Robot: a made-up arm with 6 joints.
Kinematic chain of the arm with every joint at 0, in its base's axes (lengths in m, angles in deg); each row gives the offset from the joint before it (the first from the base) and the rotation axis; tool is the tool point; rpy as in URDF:
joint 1: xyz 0 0 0.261 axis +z
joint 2: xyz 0 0 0 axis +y
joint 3: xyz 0.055 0 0.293 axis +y
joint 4: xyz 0.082 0 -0.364 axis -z
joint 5: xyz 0 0 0 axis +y
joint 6: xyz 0.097 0 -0.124 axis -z
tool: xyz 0 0 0 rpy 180 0 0
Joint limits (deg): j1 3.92..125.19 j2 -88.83..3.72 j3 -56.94..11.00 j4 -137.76..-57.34 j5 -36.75..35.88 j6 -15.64..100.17
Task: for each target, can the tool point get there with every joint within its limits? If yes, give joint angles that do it. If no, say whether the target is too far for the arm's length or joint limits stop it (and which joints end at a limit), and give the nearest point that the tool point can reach.
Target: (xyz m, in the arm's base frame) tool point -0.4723 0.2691 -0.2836
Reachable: no: joint limits stop it (at a limit: joint 1, joint 2) | nearest point -0.2257 0.2159 0.0863 | short by 0.448 m
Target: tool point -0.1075 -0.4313 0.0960
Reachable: no: joint limits stop it (at a limit: joint 1, joint 2, joint 3) | nearest point -0.0581 -0.1039 0.1511 | short by 0.336 m
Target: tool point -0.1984 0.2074 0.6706
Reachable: yes | joints 114.05 -50.79 -46.53 -67.83 -3.49 77.65
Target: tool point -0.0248 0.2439 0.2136
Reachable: yes | joints 63.98 -24.36 -11.46 -112.25 -24.52 63.73
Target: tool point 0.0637 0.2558 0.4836
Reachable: yes | joints 50.14 -59.24 -29.69 -112.60 -14.28 1.74
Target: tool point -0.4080 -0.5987 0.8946
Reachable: no: too far | nearest point -0.1334 -0.1958 0.7493 | short by 0.509 m
